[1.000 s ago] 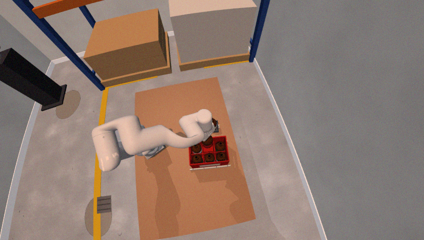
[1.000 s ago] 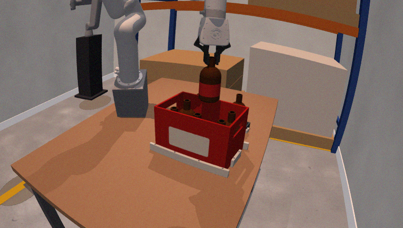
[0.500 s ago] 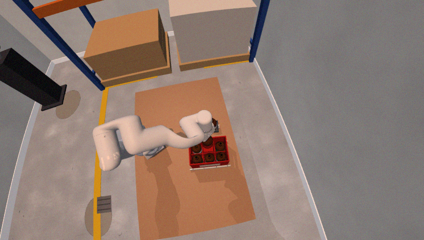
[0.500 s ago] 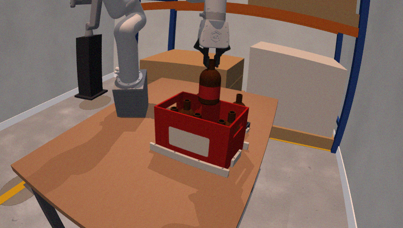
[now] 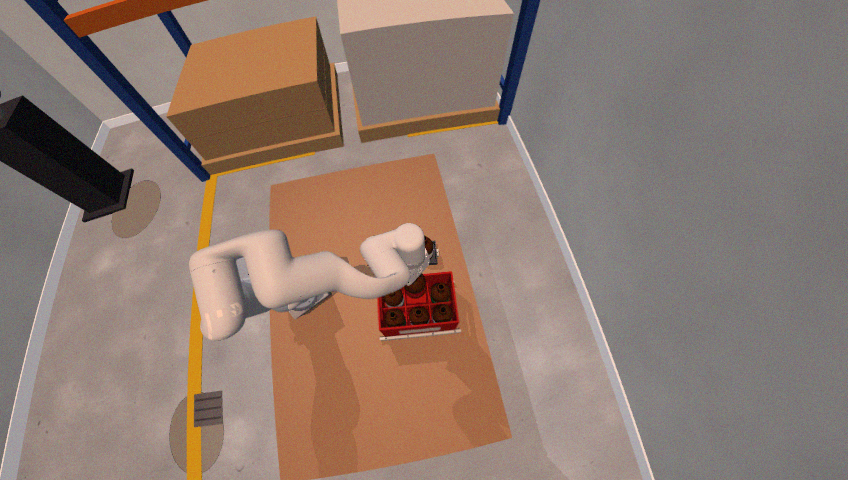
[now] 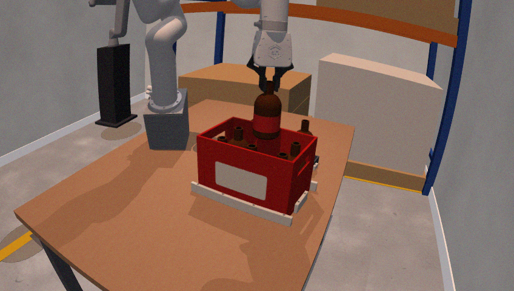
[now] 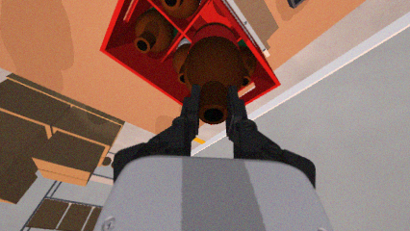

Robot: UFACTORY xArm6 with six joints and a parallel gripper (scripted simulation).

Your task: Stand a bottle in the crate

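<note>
Now: hand 10 mm past the red crate, 40 mm to the left of it and 230 mm above it. From my hand the other things lie so: grey tray (200 mm to the left, 300 mm below).
</note>
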